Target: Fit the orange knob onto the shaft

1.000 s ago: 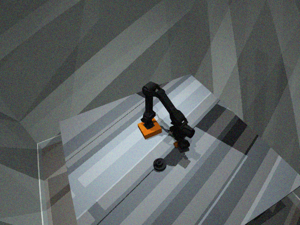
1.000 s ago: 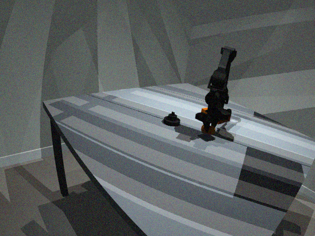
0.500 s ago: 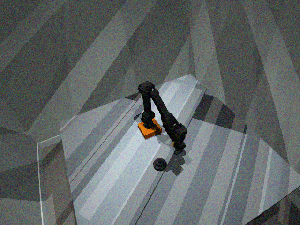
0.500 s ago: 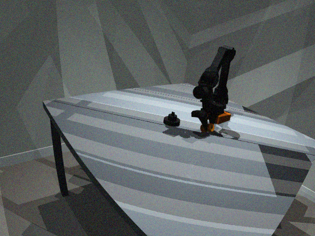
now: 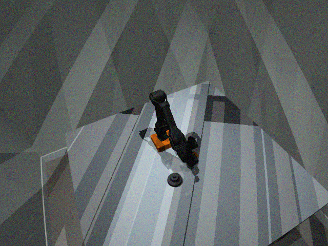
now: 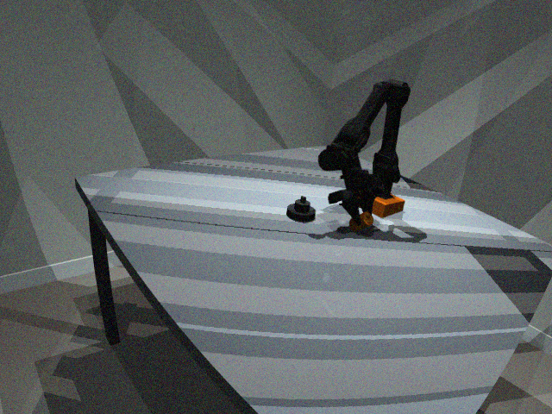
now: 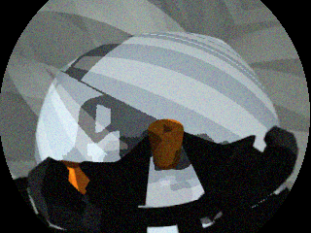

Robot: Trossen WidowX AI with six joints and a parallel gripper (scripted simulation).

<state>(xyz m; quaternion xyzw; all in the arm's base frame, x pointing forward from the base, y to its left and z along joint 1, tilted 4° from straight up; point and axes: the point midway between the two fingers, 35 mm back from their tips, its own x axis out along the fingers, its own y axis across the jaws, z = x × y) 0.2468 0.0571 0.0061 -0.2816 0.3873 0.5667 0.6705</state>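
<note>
Now: the orange knob 1 cm to the right of my gripper tip. Also, from my gripper tip: dark round pedestal (18 cm to the right, 5 cm ahead).
</note>
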